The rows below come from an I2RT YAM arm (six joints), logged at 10 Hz.
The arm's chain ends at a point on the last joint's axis. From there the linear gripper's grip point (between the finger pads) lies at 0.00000 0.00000 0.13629 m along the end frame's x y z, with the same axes.
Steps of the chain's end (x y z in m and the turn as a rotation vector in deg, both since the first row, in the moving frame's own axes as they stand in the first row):
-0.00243, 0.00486, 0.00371, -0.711, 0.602, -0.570
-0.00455, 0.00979, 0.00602, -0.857, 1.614, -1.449
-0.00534, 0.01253, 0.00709, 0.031, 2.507, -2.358
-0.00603, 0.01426, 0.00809, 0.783, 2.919, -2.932
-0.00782, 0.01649, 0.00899, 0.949, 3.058, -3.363
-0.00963, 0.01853, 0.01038, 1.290, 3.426, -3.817
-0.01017, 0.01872, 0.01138, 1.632, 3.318, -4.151
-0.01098, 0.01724, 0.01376, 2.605, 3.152, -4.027
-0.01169, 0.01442, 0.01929, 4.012, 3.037, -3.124
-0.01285, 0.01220, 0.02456, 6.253, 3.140, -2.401
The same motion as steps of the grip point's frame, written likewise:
-0.00099, 0.00654, 0.00369, -0.711, 0.602, -0.570
-0.00069, 0.01178, 0.00595, -0.857, 1.614, -1.449
0.00062, 0.01233, 0.00696, 0.031, 2.507, -2.358
0.00086, 0.01222, 0.00790, 0.783, 2.919, -2.932
-0.00062, 0.01402, 0.00878, 0.949, 3.058, -3.363
-0.00159, 0.01519, 0.01010, 1.290, 3.426, -3.817
-0.00243, 0.01456, 0.01110, 1.632, 3.318, -4.151
-0.00371, 0.01079, 0.01341, 2.605, 3.152, -4.027
-0.00474, 0.00470, 0.01876, 4.012, 3.037, -3.124
-0.00571, -0.00279, 0.02355, 6.253, 3.140, -2.401

